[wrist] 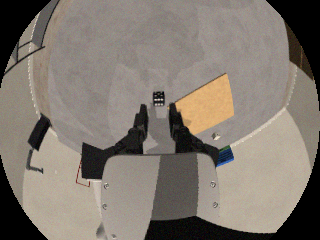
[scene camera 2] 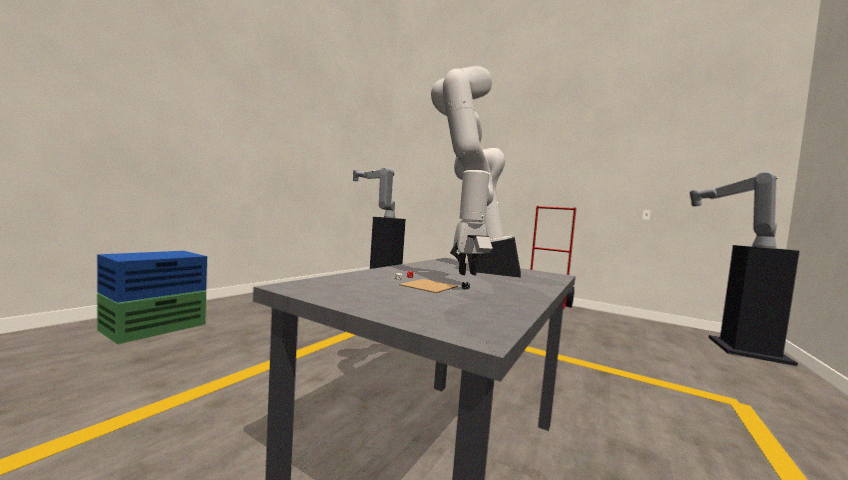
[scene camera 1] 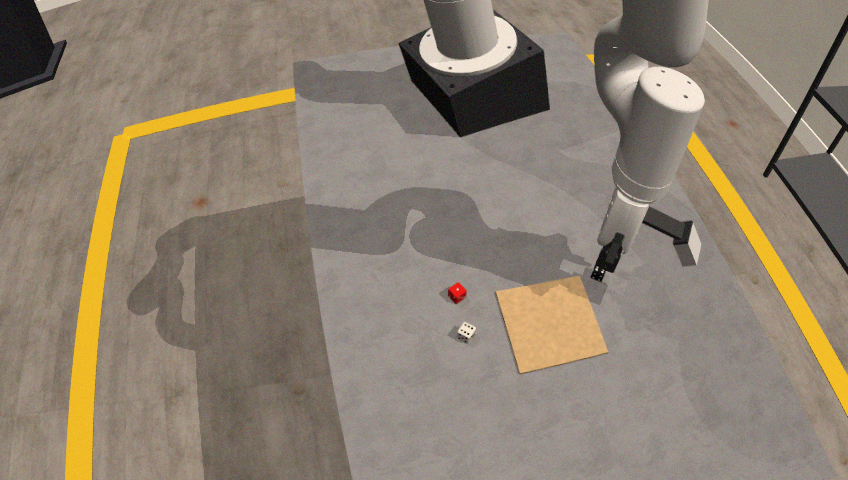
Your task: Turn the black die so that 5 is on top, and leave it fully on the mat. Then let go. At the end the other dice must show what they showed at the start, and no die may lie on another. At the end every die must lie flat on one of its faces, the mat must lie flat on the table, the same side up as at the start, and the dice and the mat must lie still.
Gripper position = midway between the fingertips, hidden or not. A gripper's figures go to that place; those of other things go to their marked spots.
My gripper point(wrist: 158, 110): 0.14 m from the lens. A tan mat point(wrist: 210, 104) is 0.22 m from the lens.
